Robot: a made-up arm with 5 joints.
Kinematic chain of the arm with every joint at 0, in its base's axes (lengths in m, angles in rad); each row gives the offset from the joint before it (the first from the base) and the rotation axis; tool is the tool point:
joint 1: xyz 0 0 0.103 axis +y
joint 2: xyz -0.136 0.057 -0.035 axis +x
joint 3: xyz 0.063 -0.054 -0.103 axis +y
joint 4: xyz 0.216 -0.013 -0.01 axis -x
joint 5: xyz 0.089 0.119 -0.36 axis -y
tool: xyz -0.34 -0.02 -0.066
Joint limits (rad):
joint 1: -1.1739..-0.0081
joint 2: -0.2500..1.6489
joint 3: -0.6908..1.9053
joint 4: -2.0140..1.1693
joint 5: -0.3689..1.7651
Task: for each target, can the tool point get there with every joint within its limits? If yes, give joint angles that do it. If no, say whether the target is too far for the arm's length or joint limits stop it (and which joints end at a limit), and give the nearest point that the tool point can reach.
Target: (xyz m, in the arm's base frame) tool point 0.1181 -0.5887 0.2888
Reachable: no: joint limits stop it (at a limit: joint 1, joint 2, joint 3, joint 4) | nearest point 0.2473 -0.6391 0.2973 | short by 0.139 m
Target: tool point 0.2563 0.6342 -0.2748
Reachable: yes | joints -0.6444 1.0004 -0.0042 0.1250 0.5446
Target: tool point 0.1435 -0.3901 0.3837
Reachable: no: joint limits stop it (at a limit: joint 1, joint 2, joint 4, joint 5) | nearest point 0.1439 -0.4063 0.5401 | short by 0.157 m
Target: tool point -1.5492 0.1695 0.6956
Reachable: no: too far | nearest point -0.8010 0.2828 0.3349 | short by 0.838 m
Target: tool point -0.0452 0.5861 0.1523
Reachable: yes | joints -0.2815 0.3489 -0.2429 -1.4219 0.5287
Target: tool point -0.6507 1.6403 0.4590
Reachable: no: too far | nearest point -0.3611 0.9018 0.2323 | short by 0.825 m
